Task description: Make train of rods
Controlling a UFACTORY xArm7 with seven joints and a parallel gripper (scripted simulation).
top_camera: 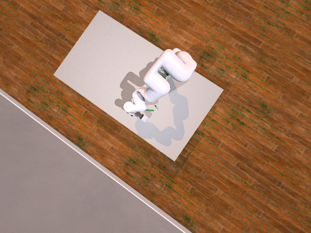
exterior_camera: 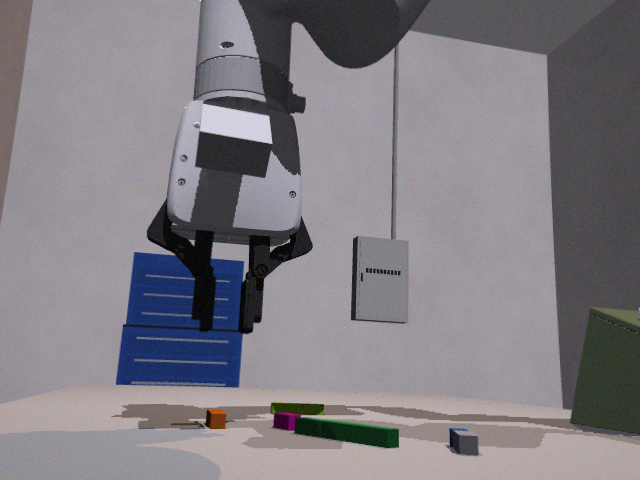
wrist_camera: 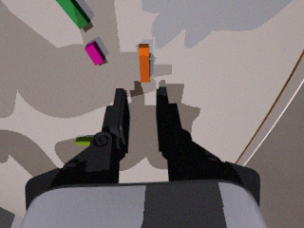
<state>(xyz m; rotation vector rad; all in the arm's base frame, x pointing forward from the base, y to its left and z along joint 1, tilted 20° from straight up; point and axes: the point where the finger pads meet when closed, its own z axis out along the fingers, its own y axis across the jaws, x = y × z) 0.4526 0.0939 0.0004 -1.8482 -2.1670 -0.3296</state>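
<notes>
My hand is 80 mm above the orange rod. The rest, counted from my hand: lime rod 140 mm to the right, 80 mm below, 70 mm behind; then magenta rod 80 mm below, 50 mm behind, 10 mm to the left; then green rod 80 mm below, 80 mm behind, 70 mm to the left.
</notes>
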